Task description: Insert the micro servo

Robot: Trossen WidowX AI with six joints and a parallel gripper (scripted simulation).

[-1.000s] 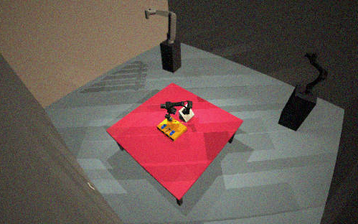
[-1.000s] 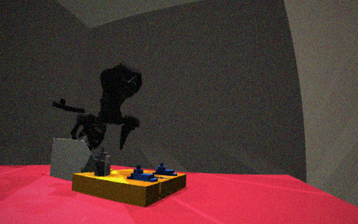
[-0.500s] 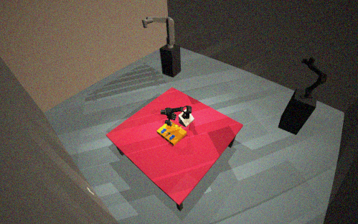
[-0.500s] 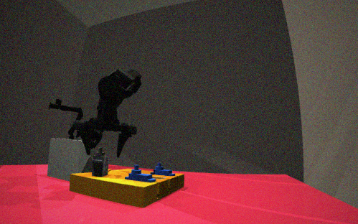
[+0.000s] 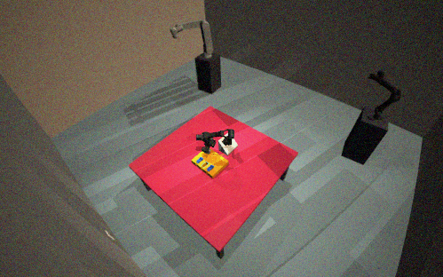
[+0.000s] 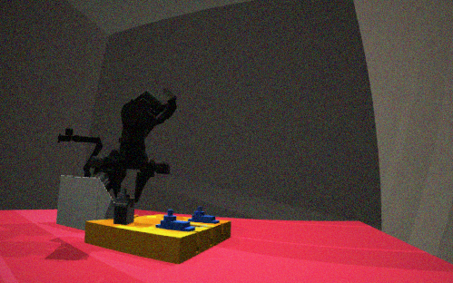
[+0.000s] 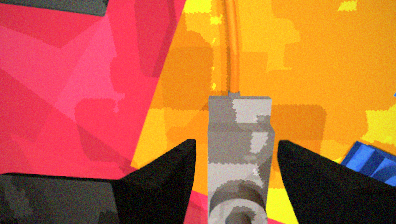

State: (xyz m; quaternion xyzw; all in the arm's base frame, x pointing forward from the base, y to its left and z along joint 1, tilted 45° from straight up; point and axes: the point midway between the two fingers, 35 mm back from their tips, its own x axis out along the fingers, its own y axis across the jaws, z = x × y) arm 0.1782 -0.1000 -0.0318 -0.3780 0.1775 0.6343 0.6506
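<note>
My gripper tip is now 3 cm short of the yellow-orange deck, 7 cm to the right of it and 7 cm above it.
</note>
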